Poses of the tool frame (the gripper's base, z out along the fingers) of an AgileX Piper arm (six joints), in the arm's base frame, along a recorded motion.
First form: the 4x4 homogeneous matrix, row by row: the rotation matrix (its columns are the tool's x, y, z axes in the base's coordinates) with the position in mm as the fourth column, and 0 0 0 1 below. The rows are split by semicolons.
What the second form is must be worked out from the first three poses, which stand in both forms.
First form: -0.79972, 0.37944, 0.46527, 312.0; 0.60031, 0.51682, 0.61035, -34.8; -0.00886, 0.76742, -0.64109, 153.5; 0, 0, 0, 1
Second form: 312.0, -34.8, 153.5, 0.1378, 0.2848, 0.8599, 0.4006
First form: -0.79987, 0.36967, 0.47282, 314.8; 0.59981, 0.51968, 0.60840, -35.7; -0.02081, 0.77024, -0.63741, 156.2; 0, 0, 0, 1
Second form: 314.8, -35.7, 156.2, 0.1435, 0.2819, 0.8598, 0.4009
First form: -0.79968, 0.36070, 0.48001, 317.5; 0.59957, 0.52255, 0.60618, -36.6; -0.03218, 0.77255, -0.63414, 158.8; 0, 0, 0, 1
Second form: 317.5, -36.6, 158.8, 0.1489, 0.2792, 0.8597, 0.4009
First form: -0.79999, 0.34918, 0.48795, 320.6; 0.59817, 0.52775, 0.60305, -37.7; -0.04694, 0.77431, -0.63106, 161.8; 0, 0, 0, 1
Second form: 320.6, -37.7, 161.8, 0.1555, 0.2754, 0.8601, 0.4004
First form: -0.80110, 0.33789, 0.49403, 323.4; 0.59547, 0.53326, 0.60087, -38.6; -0.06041, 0.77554, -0.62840, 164.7; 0, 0, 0, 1
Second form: 323.4, -38.6, 164.7, 0.1611, 0.2711, 0.8606, 0.3998
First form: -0.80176, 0.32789, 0.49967, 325.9; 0.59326, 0.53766, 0.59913, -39.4; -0.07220, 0.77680, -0.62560, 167.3; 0, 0, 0, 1
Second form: 325.9, -39.4, 167.3, 0.1661, 0.2675, 0.8610, 0.3995
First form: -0.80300, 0.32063, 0.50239, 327.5; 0.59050, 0.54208, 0.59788, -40.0; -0.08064, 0.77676, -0.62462, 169.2; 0, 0, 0, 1
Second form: 327.5, -40.0, 169.2, 0.1692, 0.2644, 0.8616, 0.3988
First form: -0.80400, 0.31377, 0.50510, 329.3; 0.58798, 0.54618, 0.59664, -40.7; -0.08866, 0.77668, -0.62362, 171.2; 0, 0, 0, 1
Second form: 329.3, -40.7, 171.2, 0.1722, 0.2615, 0.8622, 0.3982
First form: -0.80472, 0.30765, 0.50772, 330.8; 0.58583, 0.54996, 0.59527, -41.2; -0.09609, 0.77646, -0.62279, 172.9; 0, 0, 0, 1
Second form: 330.8, -41.2, 172.9, 0.1750, 0.2589, 0.8628, 0.3975
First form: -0.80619, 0.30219, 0.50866, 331.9; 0.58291, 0.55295, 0.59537, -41.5; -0.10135, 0.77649, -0.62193, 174.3; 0, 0, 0, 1
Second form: 331.9, -41.5, 174.3, 0.1767, 0.2563, 0.8633, 0.3973
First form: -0.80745, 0.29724, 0.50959, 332.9; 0.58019, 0.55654, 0.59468, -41.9; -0.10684, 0.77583, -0.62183, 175.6; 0, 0, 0, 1
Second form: 332.9, -41.9, 175.6, 0.1784, 0.2539, 0.8640, 0.3966
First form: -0.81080, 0.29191, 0.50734, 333.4; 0.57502, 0.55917, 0.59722, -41.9; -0.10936, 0.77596, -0.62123, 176.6; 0, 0, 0, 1
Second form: 333.4, -41.9, 176.6, 0.1783, 0.2506, 0.8648, 0.3970
